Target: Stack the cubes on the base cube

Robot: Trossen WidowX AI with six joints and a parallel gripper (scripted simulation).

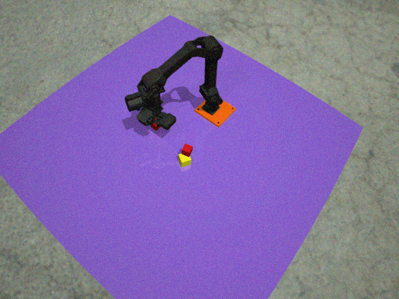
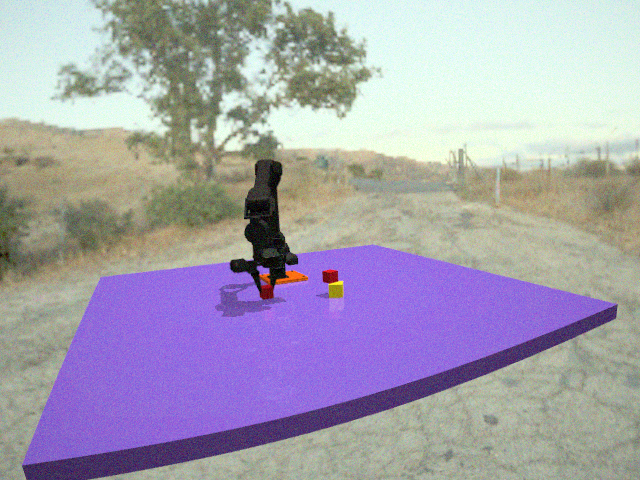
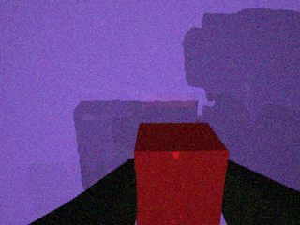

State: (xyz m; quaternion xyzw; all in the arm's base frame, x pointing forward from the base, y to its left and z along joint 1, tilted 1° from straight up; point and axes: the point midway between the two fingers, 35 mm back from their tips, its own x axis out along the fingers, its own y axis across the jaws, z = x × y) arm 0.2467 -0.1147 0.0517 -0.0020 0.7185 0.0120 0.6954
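Right now my gripper tip is 200 mm to the right of the yellow base cube, 40 mm short of it and 10 mm above it.
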